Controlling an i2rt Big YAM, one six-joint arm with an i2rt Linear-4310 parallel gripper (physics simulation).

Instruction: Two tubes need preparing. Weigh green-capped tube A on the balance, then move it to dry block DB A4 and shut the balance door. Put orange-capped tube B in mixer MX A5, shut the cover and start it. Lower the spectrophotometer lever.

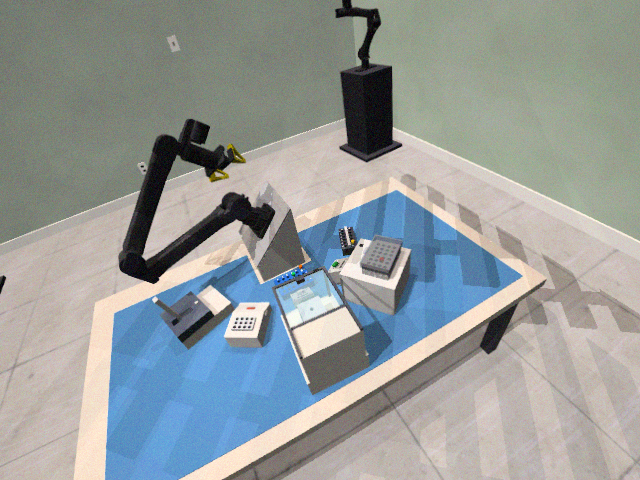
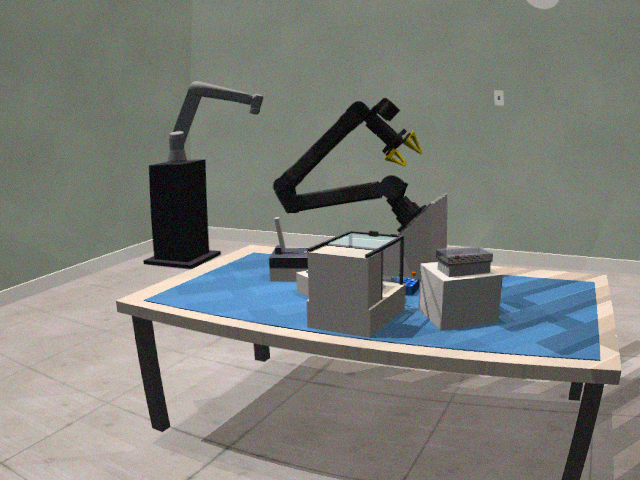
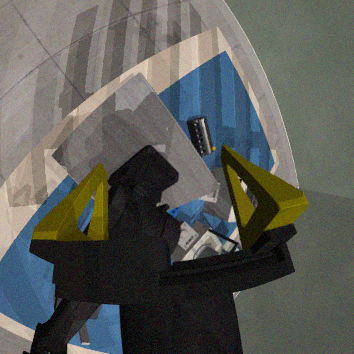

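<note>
My gripper (image 1: 235,169) (image 2: 413,159) (image 3: 161,158) is open and empty, high above the table near the arm's base. The blue rack (image 1: 282,279) (image 2: 412,285) holds the green-capped tube (image 1: 293,274) and orange-capped tube (image 1: 300,267) (image 2: 413,274). The balance (image 1: 333,333) (image 2: 338,289) has a clear panel across its chamber top. A small white keypad-like block with a grid of holes (image 1: 244,323), seemingly the dry block, stands left of it. The white box (image 1: 369,284) (image 2: 470,299), seemingly the mixer, bears a grey well block under a clear cover. The spectrophotometer (image 1: 188,320) (image 2: 289,259) has its lever (image 1: 164,307) (image 2: 279,235) raised.
A black rack (image 1: 346,240) (image 3: 200,136) with a yellow-capped tube stands behind the mixer. A small white unit with a green spot (image 1: 336,264) is beside the mixer. The slanted grey arm mount (image 1: 283,253) (image 2: 426,232) (image 3: 135,130) rises at the table's back edge.
</note>
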